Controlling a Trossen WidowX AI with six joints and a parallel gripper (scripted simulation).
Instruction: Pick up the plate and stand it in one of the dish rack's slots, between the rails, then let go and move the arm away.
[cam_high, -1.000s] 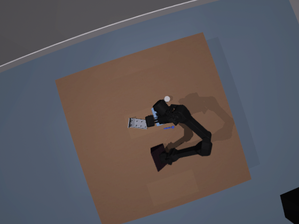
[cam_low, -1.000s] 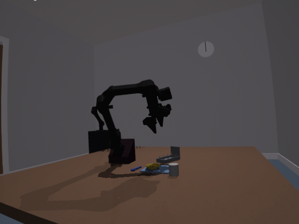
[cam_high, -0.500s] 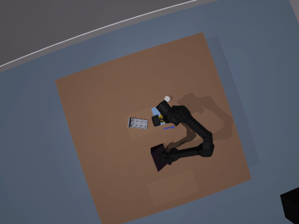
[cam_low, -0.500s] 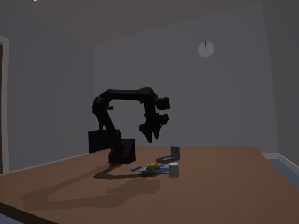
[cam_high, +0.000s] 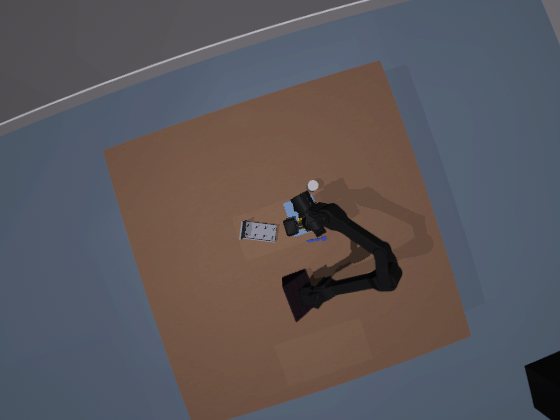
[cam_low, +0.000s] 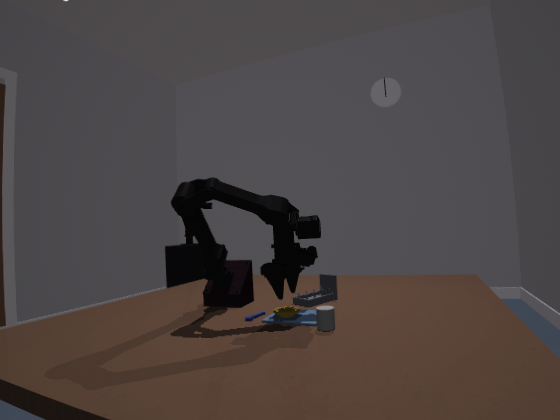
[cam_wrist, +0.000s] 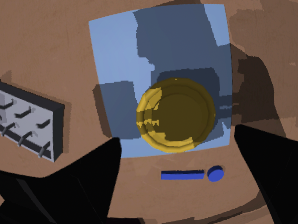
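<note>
My gripper tip is 4 cm above the yellow plate. Round my gripper tip: white cup (13 cm ahead, 7 cm to the right, 3 cm below); then light blue mat (2 cm ahead, 6 cm below); then blue spoon (9 cm behind, 3 cm to the right, 6 cm below).
</note>
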